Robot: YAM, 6 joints.
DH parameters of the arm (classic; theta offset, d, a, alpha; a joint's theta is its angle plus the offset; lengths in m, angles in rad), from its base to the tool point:
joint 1: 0 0.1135 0.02 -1.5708
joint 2: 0 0 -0.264 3.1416
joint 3: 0.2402 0 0.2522 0
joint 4: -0.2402 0 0.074 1.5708
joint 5: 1.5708 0 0 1.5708
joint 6: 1.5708 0.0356 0 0
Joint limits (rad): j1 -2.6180..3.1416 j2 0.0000..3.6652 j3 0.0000..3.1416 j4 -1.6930..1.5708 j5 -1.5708..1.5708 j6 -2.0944..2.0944
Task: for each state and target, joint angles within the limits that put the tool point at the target. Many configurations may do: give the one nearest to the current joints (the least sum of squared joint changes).
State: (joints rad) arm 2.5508 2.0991 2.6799 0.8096 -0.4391 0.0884
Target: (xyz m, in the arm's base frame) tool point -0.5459 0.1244 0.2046
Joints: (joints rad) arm 2.8848 2.4334 1.8228 0.7129 -0.5408 0.0884
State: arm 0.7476 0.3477 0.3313 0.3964 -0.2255 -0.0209
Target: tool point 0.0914 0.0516 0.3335
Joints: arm 0.4696 0.3321 0.4183 0.4207 -0.1312 -0.0209
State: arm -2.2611 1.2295 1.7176 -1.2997 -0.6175 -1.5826
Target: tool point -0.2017 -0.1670 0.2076
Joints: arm -2.5206 1.6645 1.1525 -1.3146 -0.5455 -1.5826
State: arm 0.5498 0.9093 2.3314 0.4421 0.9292 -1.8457
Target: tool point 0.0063 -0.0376 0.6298
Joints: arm 0.7136 0.8702 1.7877 0.3180 1.1538 -1.8457
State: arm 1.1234 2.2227 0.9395 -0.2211 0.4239 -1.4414
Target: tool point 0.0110 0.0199 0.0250
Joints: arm 1.2975 2.2689 0.1782 -0.5924 0.1471 -1.4414
